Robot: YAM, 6 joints.
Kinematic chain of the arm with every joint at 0, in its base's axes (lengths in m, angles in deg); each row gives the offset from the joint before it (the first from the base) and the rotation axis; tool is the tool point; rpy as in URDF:
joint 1: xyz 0 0 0.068 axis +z
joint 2: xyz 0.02 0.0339 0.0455 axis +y
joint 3: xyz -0.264 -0.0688 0 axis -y
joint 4: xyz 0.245 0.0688 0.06 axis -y
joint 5: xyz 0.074 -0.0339 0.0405 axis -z
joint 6: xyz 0.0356 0 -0.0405 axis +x
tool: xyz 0 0 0 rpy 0 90 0
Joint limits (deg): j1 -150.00..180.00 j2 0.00..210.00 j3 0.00..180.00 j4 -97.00..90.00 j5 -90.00..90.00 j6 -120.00..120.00
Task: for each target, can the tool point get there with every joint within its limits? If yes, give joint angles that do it. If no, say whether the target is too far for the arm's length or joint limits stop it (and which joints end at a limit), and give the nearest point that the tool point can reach.
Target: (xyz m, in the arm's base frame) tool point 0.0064 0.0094 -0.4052
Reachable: no: joint limits stop it (at a limit: joint 2) | nearest point 0.0334 0.0491 -0.3269 | short by 0.092 m
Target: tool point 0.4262 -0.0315 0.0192
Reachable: yes | joints -4.98 134.22 70.79 6.78 -9.16 -41.07
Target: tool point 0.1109 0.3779 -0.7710
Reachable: no: too far | nearest point 0.0893 0.3044 -0.3738 | short by 0.405 m
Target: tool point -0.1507 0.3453 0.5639
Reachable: yes | joints -61.55 44.26 152.44 36.29 -64.01 -32.93
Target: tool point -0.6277 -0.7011 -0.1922
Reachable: no: too far | nearest point -0.4095 -0.4574 -0.0836 | short by 0.345 m
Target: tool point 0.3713 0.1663 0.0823
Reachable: yes | joints 22.86 124.55 53.00 52.59 -14.62 -76.71
